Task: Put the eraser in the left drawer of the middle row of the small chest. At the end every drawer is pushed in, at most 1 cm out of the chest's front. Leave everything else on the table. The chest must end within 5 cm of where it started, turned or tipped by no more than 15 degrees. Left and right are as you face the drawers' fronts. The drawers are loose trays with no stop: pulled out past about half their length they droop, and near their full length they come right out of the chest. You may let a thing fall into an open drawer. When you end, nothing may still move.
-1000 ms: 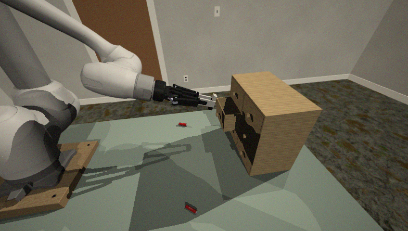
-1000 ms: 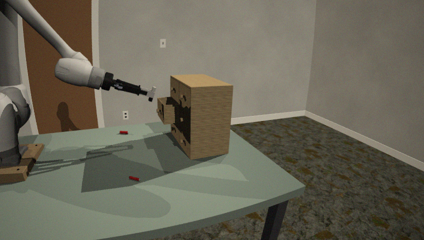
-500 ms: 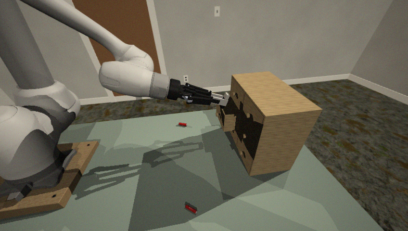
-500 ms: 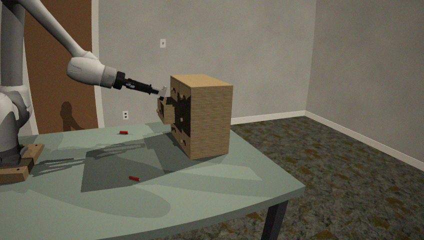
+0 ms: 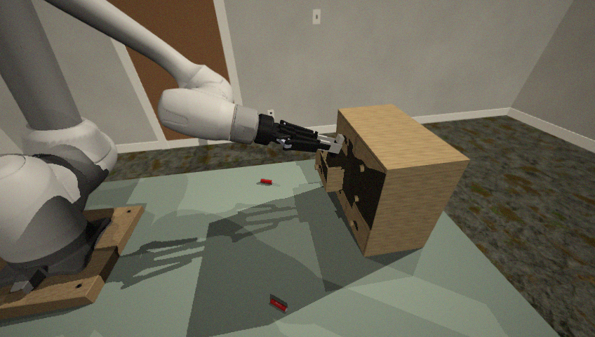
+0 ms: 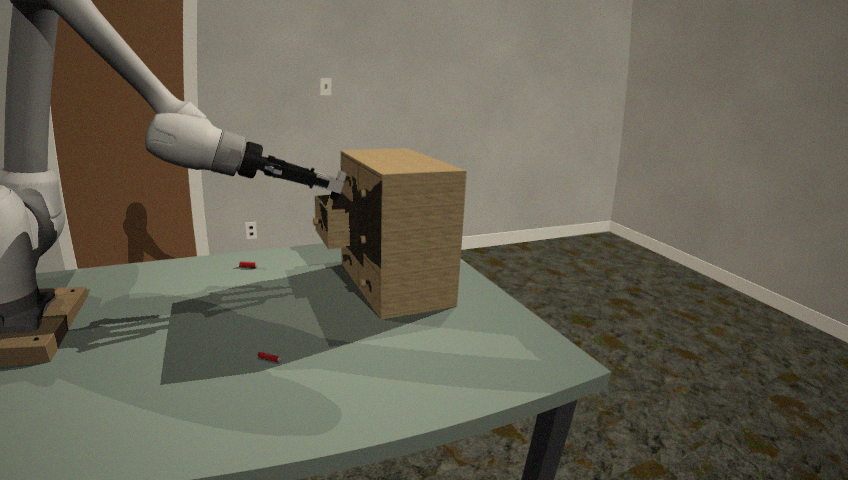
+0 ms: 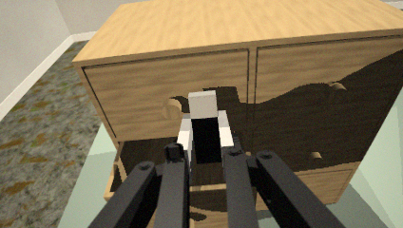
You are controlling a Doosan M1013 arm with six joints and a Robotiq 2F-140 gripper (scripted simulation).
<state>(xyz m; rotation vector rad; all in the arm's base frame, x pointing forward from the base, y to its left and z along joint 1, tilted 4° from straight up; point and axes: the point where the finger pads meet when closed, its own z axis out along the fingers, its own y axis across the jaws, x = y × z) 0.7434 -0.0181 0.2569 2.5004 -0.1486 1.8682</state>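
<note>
My hand is 3 cm short of the eraser.
</note>
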